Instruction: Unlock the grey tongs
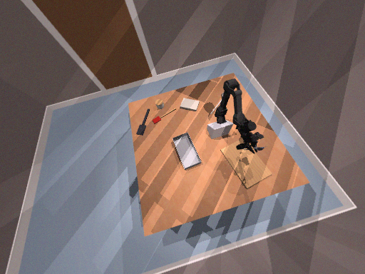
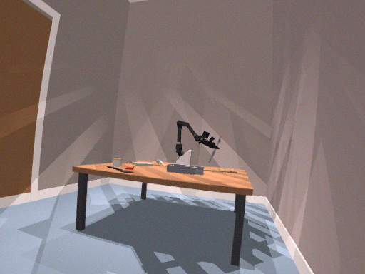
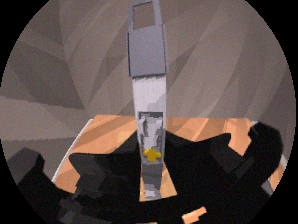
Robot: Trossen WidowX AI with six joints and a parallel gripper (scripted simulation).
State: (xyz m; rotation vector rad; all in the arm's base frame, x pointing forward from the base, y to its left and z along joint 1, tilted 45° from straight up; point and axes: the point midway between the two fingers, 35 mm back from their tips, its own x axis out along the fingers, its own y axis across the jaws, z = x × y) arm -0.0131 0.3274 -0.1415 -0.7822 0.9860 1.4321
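Right now my gripper tip is 40 mm to the left of the yellow lock piece and 10 mm below it. Also, from my gripper tip: grey roasting tin: 410 mm ahead, 290 mm to the right, 200 mm below; then wooden board: 220 mm below; then flat white block: 170 mm ahead, 760 mm to the right, 220 mm below.
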